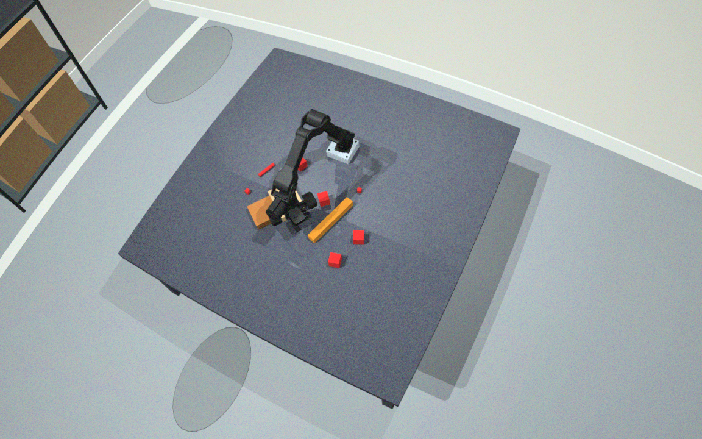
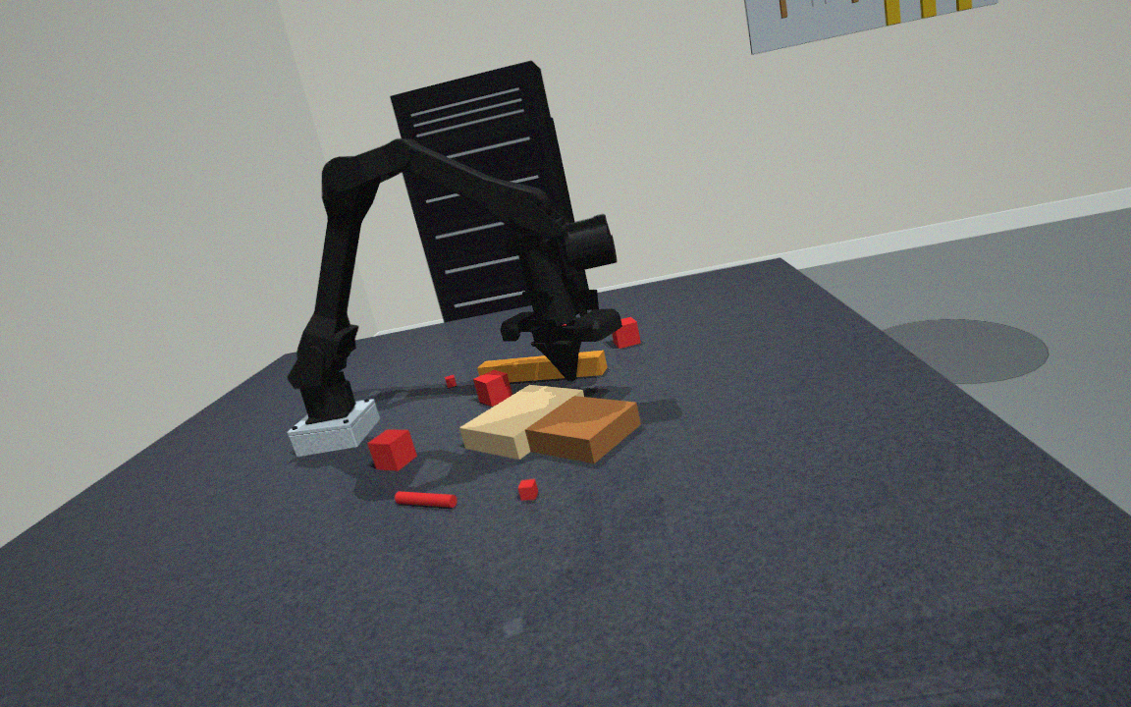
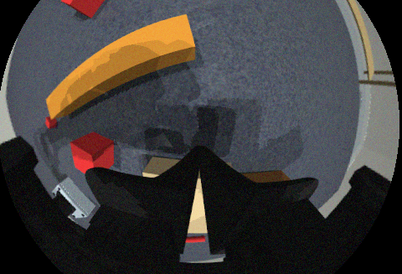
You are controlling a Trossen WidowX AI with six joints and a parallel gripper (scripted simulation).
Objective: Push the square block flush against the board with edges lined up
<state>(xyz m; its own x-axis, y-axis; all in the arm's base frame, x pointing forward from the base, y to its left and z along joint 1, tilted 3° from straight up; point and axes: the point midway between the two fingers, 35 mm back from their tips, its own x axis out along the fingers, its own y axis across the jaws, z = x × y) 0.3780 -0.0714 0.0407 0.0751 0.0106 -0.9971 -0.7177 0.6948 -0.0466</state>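
Now: gripper tip 8 cm past the tan block, 7 cm to the left of it and 1 cm above it. Round my gripper tip: red rod 20 cm behind, 22 cm to the right, 2 cm below; orange board 4 cm behind, 13 cm to the left, 1 cm below; brown square block 14 cm to the right, 1 cm below.
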